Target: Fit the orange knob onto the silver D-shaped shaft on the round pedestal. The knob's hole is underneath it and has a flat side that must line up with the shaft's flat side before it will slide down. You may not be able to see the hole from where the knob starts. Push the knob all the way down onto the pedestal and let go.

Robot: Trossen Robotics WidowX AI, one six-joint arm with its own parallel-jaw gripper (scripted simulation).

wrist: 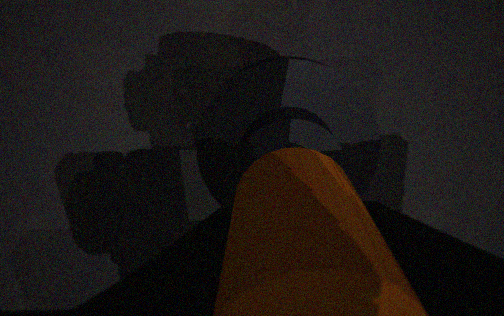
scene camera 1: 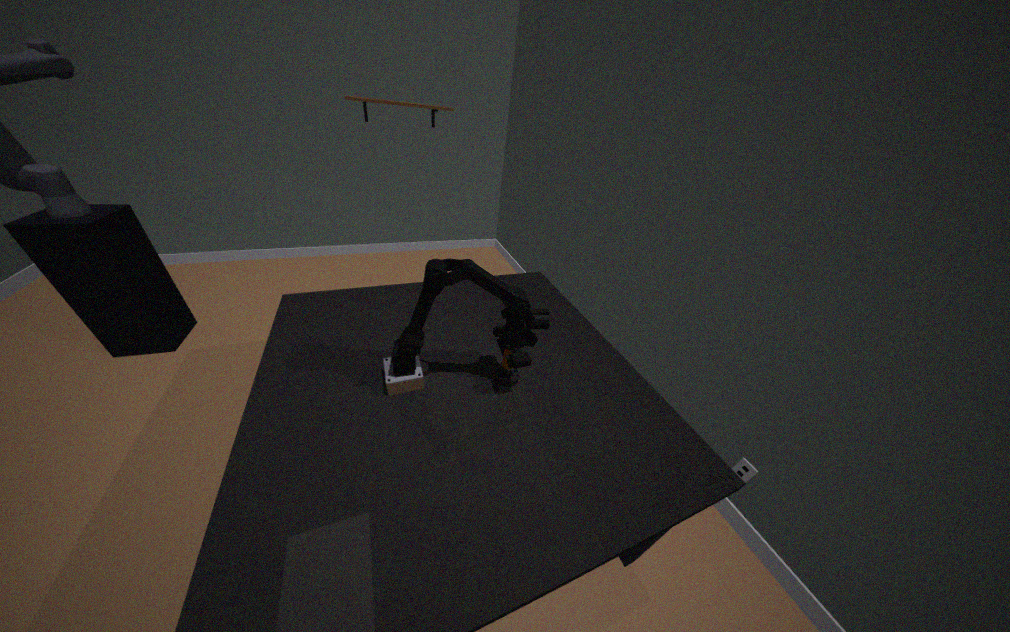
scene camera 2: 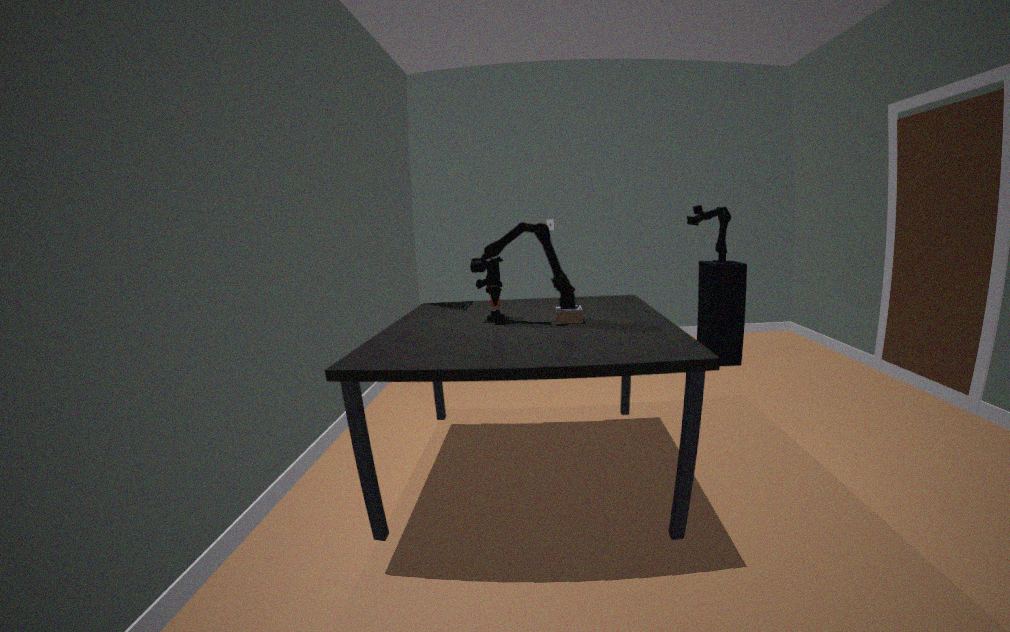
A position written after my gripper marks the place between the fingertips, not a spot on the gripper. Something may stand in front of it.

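A dark round pedestal [wrist: 286, 101] is visible. An orange knob is carried by my gripper [scene camera 1: 507, 363], which also appears in the wrist view [wrist: 295, 217].
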